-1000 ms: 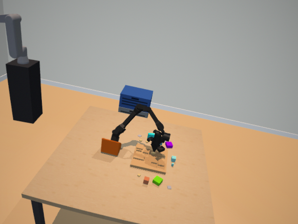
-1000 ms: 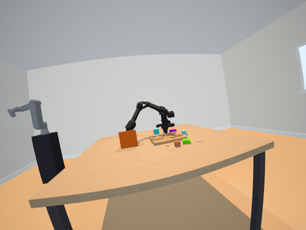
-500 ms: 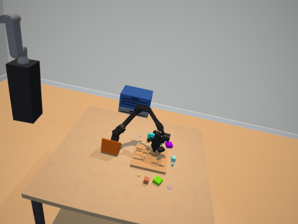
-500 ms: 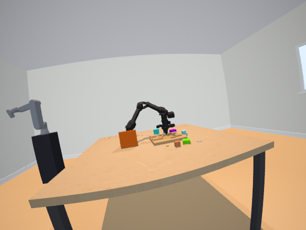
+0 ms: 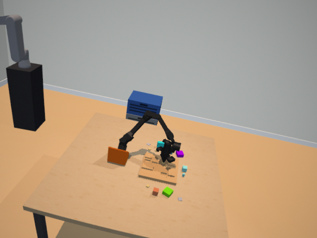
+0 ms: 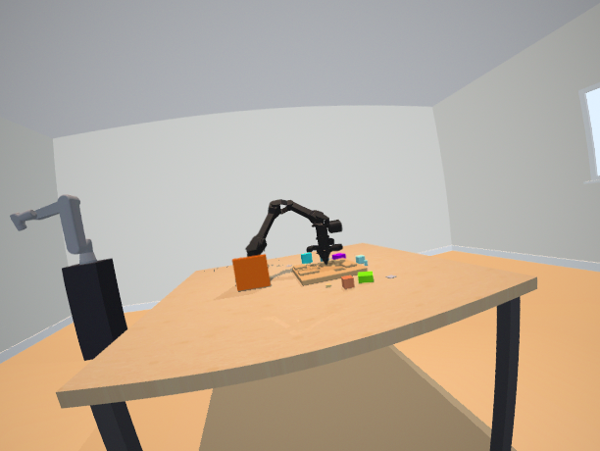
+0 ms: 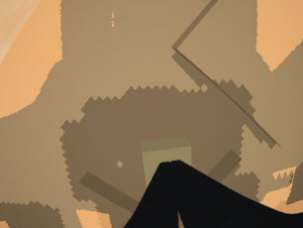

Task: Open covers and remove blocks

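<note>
My gripper tip is now 3 cm past the wooden puzzle board and 5 cm to the left of it. The rest, counted from my gripper tip: blue-teal cube 6 cm ahead, 18 cm to the left; purple block 15 cm ahead, 16 cm to the left, 1 cm below; light cyan block 18 cm ahead, 4 cm to the right.
</note>
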